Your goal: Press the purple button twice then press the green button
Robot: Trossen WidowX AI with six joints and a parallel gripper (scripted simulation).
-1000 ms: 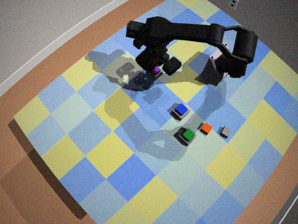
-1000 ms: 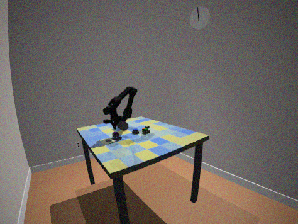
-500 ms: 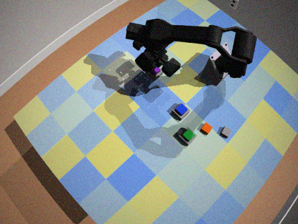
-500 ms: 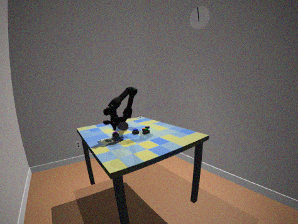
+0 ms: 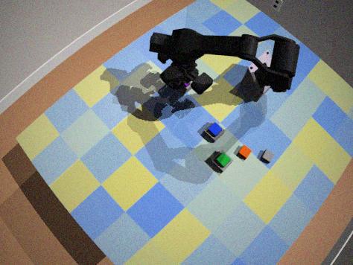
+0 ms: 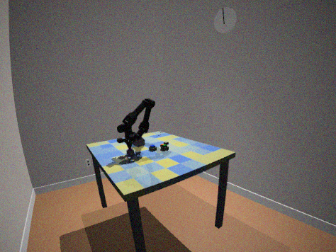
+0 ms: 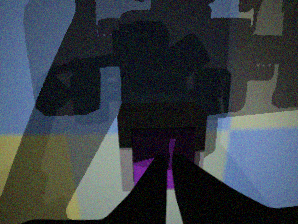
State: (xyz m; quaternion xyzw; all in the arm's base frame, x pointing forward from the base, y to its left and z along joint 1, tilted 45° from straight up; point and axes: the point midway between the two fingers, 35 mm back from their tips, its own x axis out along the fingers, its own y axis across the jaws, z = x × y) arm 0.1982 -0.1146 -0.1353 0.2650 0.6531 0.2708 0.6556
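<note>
My gripper tip is 10 mm above the purple button. From my gripper tip the other things lie so: green button: 270 mm to the left, 100 mm ahead; then blue button: 190 mm to the left, 40 mm ahead.
</note>
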